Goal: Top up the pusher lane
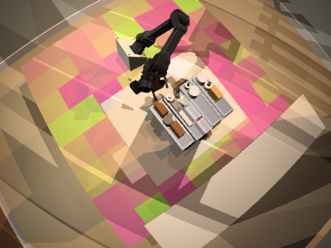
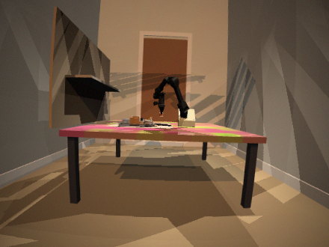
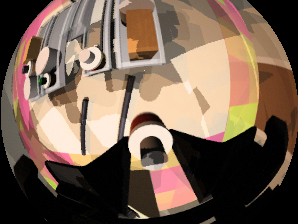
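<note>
Now: the grey lane rack 240 mm ahead of my gripper tip, 120 mm to the left of it and 90 mm below it.
</note>
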